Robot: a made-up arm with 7 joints.
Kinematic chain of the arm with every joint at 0, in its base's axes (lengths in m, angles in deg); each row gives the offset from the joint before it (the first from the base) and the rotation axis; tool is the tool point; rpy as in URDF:
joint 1: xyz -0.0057 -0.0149 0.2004 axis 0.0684 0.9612 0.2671
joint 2: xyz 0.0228 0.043 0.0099 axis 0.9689 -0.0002 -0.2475
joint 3: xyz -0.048 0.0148 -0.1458 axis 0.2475 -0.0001 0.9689
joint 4: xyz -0.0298 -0.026 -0.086 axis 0.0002 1 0
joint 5: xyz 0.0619 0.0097 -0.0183 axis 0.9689 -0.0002 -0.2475
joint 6: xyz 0.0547 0.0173 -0.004 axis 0.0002 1 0
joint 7: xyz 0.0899 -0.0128 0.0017 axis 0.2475 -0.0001 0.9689
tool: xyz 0.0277 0.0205 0.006 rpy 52.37 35.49 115
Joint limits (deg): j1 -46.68..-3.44 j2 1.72..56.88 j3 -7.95..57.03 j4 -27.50..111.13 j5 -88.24..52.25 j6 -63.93..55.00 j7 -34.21..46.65
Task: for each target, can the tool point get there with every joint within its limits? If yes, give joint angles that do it. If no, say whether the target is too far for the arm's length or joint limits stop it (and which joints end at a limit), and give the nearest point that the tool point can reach.
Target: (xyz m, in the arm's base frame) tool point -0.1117 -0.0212 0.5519
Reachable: no: joint limits stop it (at a limit: joint 1, joint 2, joint 3, joint 4, joint 7) | nearest point 0.0512 0.1440 0.3218 | short by 0.327 m
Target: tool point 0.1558 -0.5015 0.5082
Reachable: no: too far | nearest point 0.1582 -0.0988 0.2005 | short by 0.507 m
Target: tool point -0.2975 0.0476 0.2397
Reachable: no: joint limits stop it (at a limit: joint 1, joint 2, joint 3, joint 4, joint 6) | nearest point -0.0356 0.1505 0.1234 | short by 0.305 m
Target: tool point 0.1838 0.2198 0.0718
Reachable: yes | joints -23.27 11.37 43.00 -16.29 20.83 42.65 24.01
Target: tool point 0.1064 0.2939 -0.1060
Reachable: yes | joints -22.45 24.43 19.55 84.95 -50.79 -44.75 -9.07
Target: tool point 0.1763 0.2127 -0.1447
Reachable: yes | joints -18.43 15.98 28.32 60.81 3.87 -7.58 6.06
